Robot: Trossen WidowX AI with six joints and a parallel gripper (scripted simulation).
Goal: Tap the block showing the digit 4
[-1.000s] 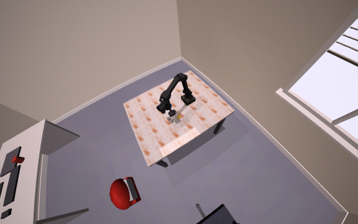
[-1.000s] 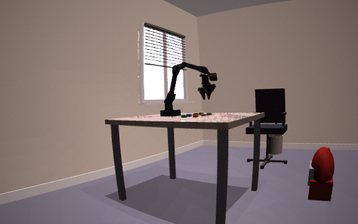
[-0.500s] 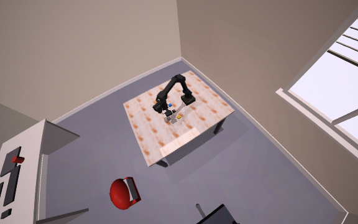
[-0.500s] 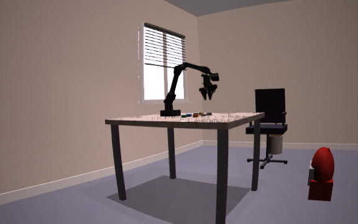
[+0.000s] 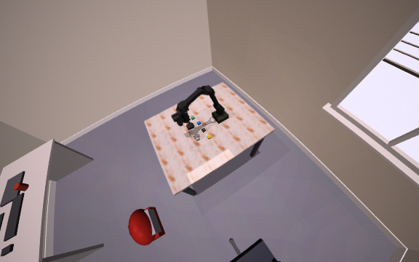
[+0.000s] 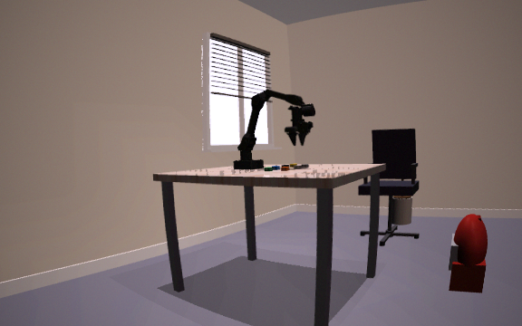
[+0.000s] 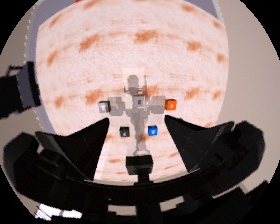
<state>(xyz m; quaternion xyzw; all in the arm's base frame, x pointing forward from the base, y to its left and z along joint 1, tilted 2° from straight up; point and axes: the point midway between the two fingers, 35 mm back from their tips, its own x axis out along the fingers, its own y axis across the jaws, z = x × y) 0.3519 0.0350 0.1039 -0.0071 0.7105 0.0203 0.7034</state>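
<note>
Now: the orange block 20 mm behind my gripper tip, 120 mm to the right of it and 120 mm below it. Round my gripper tip: grey block 20 mm behind, 90 mm to the left, 120 mm below; then black block 120 mm behind, 40 mm to the left, 120 mm below; then white block 10 mm to the right, 120 mm below.
</note>
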